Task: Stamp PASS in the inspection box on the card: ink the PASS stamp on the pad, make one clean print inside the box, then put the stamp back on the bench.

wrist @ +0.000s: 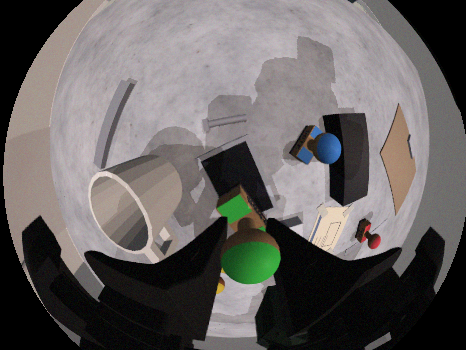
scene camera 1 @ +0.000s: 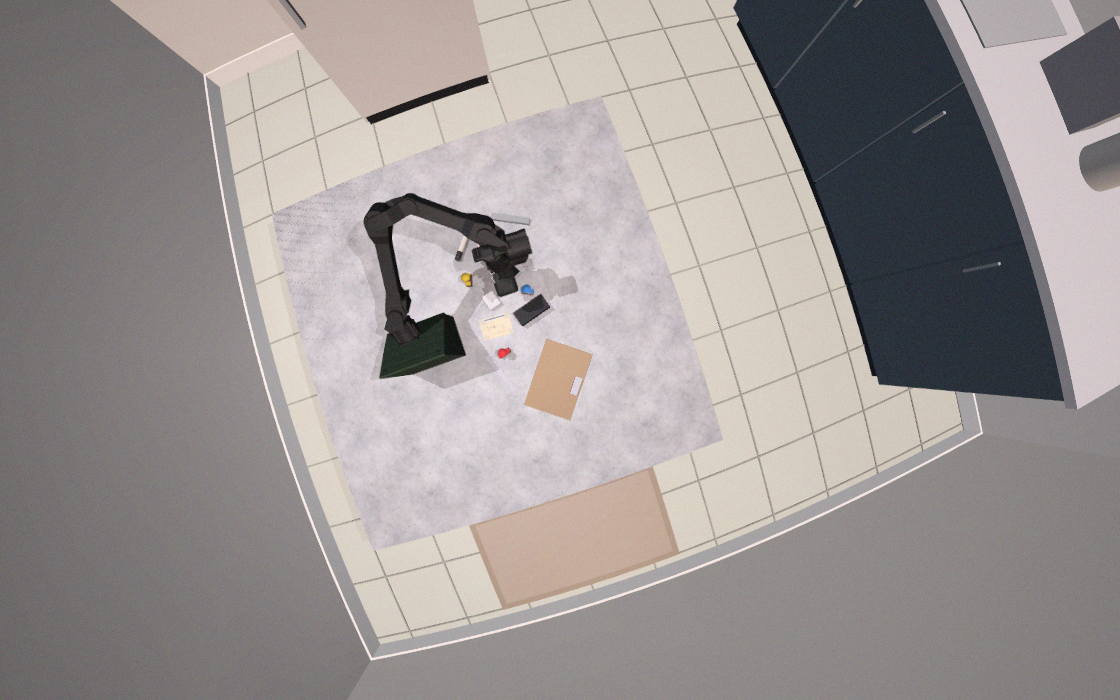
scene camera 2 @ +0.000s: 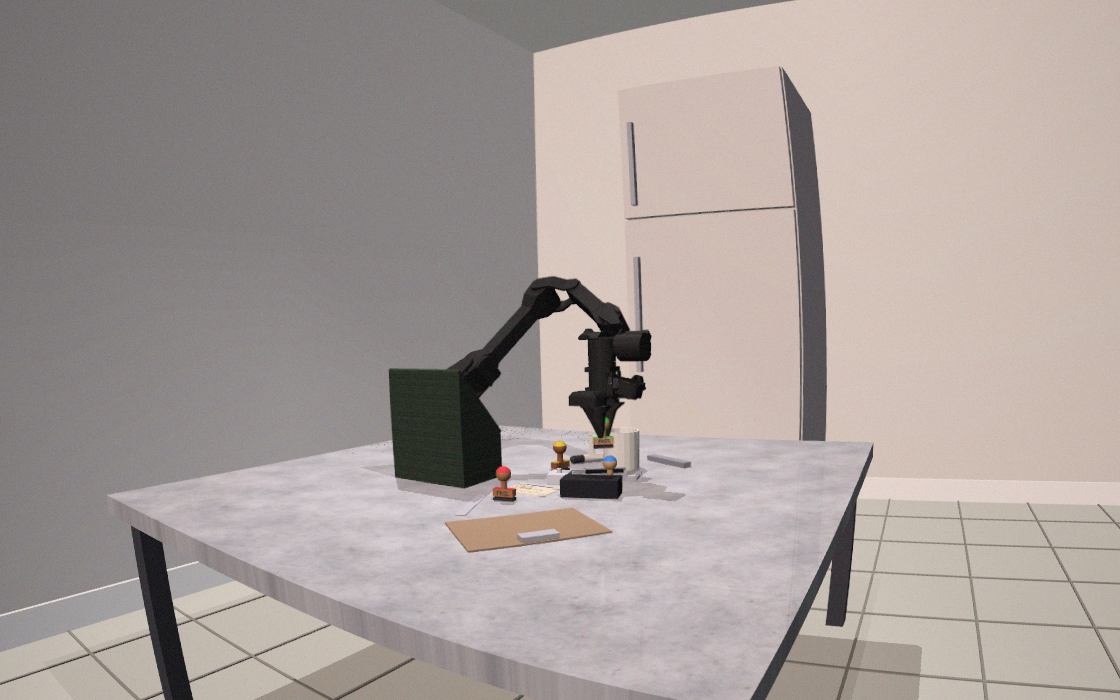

Note:
In view: my gripper [scene camera 2: 603, 437], a green-knobbed PASS stamp [wrist: 250, 256], a white cup [scene camera 2: 626, 441], a cardboard sheet [scene camera 2: 508, 531], a blue-knobbed stamp [wrist: 313, 143], a grey bar [wrist: 123, 90] and a cream card [wrist: 330, 222].
The cardboard sheet is seen too in the wrist view [wrist: 397, 153] and in scene camera 1 [scene camera 1: 561, 370]. My gripper is seen too in the wrist view [wrist: 247, 223] and in scene camera 1 [scene camera 1: 503, 270].

